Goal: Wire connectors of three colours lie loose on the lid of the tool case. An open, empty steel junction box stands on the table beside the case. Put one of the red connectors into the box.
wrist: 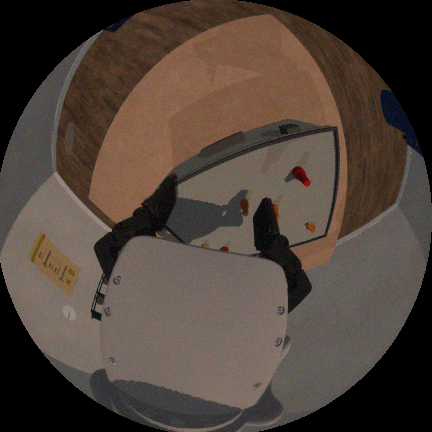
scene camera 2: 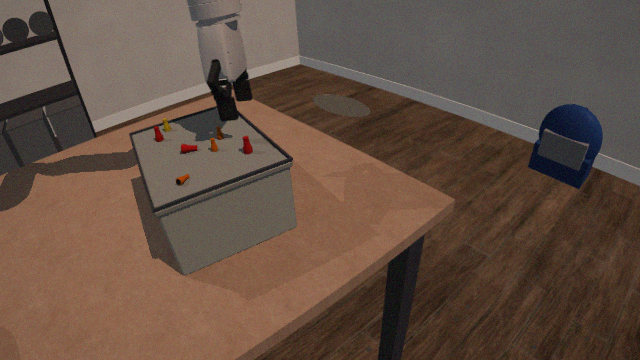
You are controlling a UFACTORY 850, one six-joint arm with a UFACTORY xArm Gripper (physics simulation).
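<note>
A red connector (scene camera 2: 247, 145) (wrist: 301, 176) stands near the lid's right edge in the scene view. Another red connector (scene camera 2: 158, 134) (wrist: 225, 249) stands at the left beside a yellow one (scene camera 2: 166, 125) (wrist: 205, 246). A third red connector (scene camera 2: 189, 148) lies on its side; I cannot make it out in the wrist view. Two orange connectors (scene camera 2: 220, 133) (scene camera 2: 214, 145) stand mid-lid; an orange connector (scene camera 2: 182, 179) (wrist: 311, 227) lies near the front. All rest on the case lid (scene camera 2: 225, 172) (wrist: 317, 200). My gripper (scene camera 2: 235, 102) (wrist: 216, 197) is open and empty above the lid's far part. The junction box does not show.
The tool case (scene camera 2: 235, 215) stands on the wooden table (scene camera 2: 350, 200) (wrist: 225, 55), raising the lid well above the tabletop. A dark shelf unit (scene camera 2: 71, 70) stands behind at the left. A blue object with a grey panel (scene camera 2: 575, 130) is at the right, beyond the table.
</note>
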